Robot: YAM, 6 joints.
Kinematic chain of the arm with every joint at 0, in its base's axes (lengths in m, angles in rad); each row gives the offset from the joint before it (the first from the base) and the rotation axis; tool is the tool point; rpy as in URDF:
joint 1: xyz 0 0 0.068 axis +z
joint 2: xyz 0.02 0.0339 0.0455 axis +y
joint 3: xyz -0.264 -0.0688 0 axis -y
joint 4: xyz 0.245 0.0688 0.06 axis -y
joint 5: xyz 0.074 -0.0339 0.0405 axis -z
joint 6: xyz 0.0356 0 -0.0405 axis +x
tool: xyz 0 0 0 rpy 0 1.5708 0
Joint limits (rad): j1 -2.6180..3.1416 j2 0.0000..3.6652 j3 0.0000..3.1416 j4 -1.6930..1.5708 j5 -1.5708..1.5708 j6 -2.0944..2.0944
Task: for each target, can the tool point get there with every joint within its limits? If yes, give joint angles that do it. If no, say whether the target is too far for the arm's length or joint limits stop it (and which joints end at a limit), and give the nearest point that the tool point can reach.
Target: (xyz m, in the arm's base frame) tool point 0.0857 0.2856 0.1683
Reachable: yes | joints 1.3152 1.6215 0.9424 -0.5490 0.3069 1.4441
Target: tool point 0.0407 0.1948 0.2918
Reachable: yes | joints 1.4001 0.8496 0.4210 0.6820 0.1979 -1.3258
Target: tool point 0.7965 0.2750 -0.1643
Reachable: no: too far | nearest point 0.5794 0.2000 -0.0867 | short by 0.242 m
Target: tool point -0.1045 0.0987 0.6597
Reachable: yes | joints 2.4865 1.3322 2.2776 -0.3926 0.4233 -0.7066
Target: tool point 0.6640 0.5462 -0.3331
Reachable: no: too far | nearest point 0.4422 0.3637 -0.1804 | short by 0.325 m
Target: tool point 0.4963 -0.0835 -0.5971
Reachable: no: too far | nearest point 0.3889 -0.0654 -0.3497 | short by 0.270 m
